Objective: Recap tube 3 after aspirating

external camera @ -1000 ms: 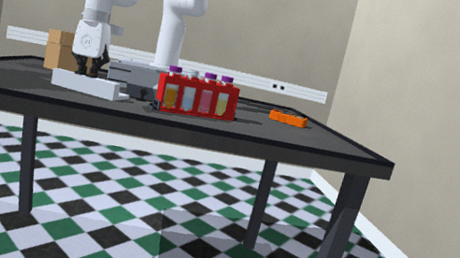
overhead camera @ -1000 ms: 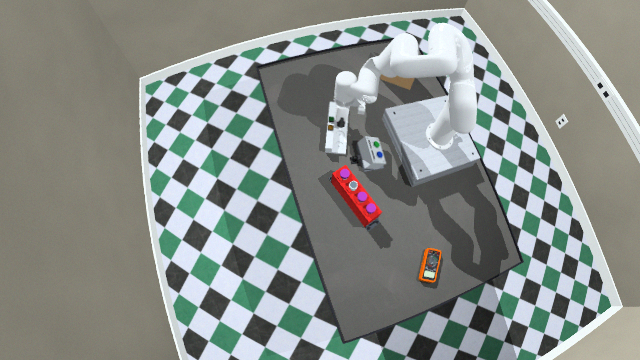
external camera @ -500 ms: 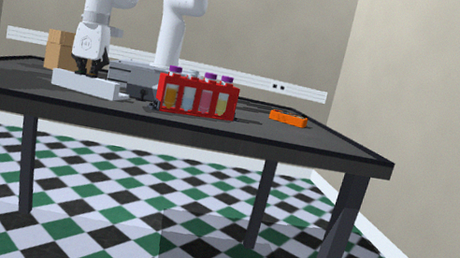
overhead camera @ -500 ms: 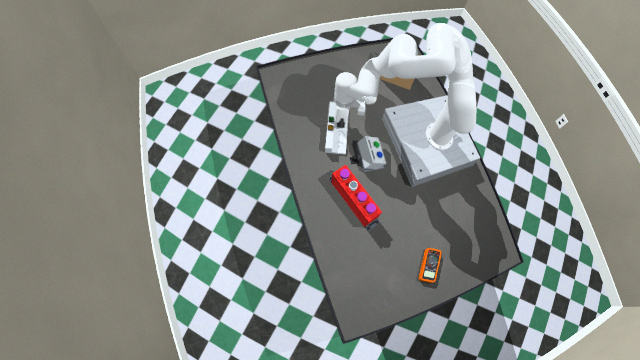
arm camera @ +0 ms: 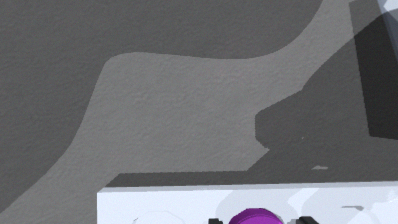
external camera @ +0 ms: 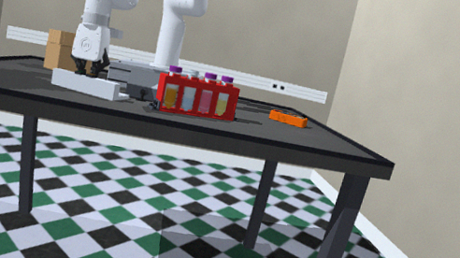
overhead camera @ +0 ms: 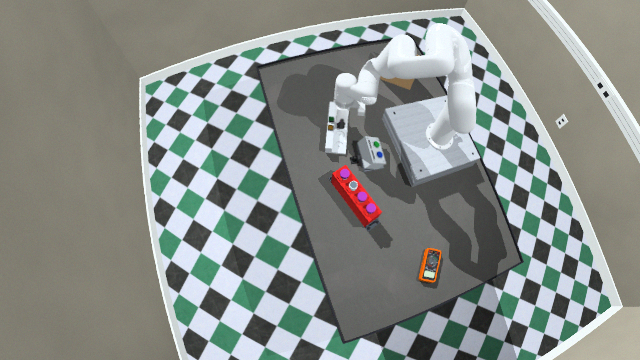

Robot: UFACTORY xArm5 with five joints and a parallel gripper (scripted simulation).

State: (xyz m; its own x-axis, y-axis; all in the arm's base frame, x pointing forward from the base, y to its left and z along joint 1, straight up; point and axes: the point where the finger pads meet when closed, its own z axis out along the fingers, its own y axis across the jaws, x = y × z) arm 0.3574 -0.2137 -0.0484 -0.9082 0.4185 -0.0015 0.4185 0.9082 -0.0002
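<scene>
My hand is 80 mm past the blue cycle key, 200 mm to the right of it and 30 mm below it. Also, from my hand: table edge (280 mm ahead, 200 mm to the left, 30 mm below); green ready key (90 mm behind, 160 mm to the left, 30 mm above); grey key housing (60 mm behind, 180 mm to the left, 20 mm above).
</scene>
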